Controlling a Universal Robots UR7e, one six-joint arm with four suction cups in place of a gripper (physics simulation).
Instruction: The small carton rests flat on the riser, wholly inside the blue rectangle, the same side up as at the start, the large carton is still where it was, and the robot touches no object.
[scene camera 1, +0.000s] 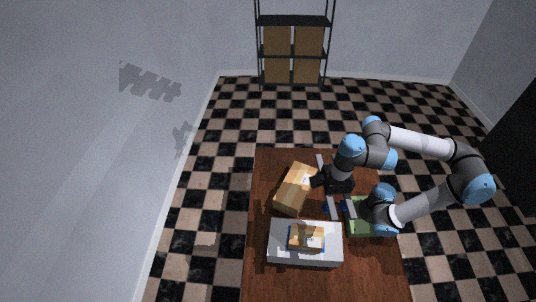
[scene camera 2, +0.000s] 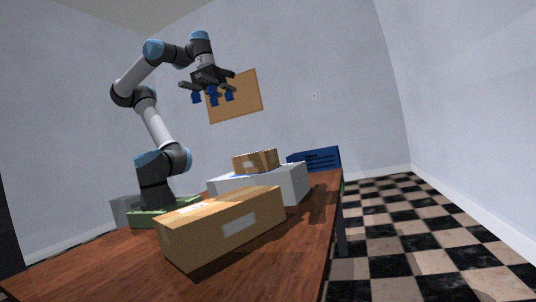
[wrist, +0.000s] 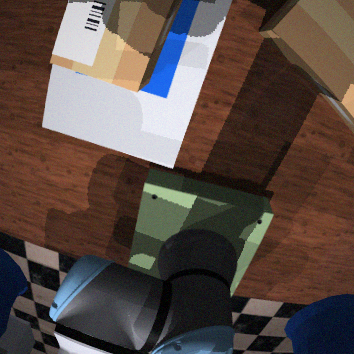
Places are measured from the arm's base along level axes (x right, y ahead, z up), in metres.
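Pixels of known places: hand, tool point: (scene camera 2: 214, 100) (wrist: 163, 242); arm's base, link origin: (scene camera 1: 371, 211) (scene camera 2: 158, 205) (wrist: 197, 259).
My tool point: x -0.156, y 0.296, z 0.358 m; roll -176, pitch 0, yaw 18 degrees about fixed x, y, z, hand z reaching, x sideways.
Ahead of a thing's pixels: the offset from my tool point to its top centre.
The small carton @(dx -0.108, dy +0.053, dz -0.225 m) (scene camera 1: 306, 237) (scene camera 2: 255, 161) (wrist: 115, 67) rests flat on the white riser @(dx -0.097, dy +0.051, dz -0.299 m) (scene camera 1: 334, 237) (scene camera 2: 295, 185) (wrist: 95, 110), label side up. It covers most of the blue rectangle @(dx -0.097, dy +0.051, dz -0.299 m) (scene camera 2: 240, 175) (wrist: 172, 65). Blue shows along its sides, with a thin sliver at one end in the wrist view; the carton hides the other edges. The large carton @(dx +0.227, dy +0.154, dz -0.320 m) (scene camera 1: 295, 189) (scene camera 2: 220, 227) (wrist: 320, 45) lies on the table beside the riser. My gripper (scene camera 1: 339, 184) (scene camera 2: 213, 96) is open, its suction cups holding nothing, high above the table and apart from both cartons.
The green base plate (scene camera 1: 359, 227) (scene camera 2: 142, 220) (wrist: 167, 217) under my arm is close to the riser. A blue crate (scene camera 2: 320, 159) stands behind the riser. A shelf unit (scene camera 1: 294, 20) with boxes stands by the far wall. A grey box (scene camera 2: 120, 212) is behind my base.
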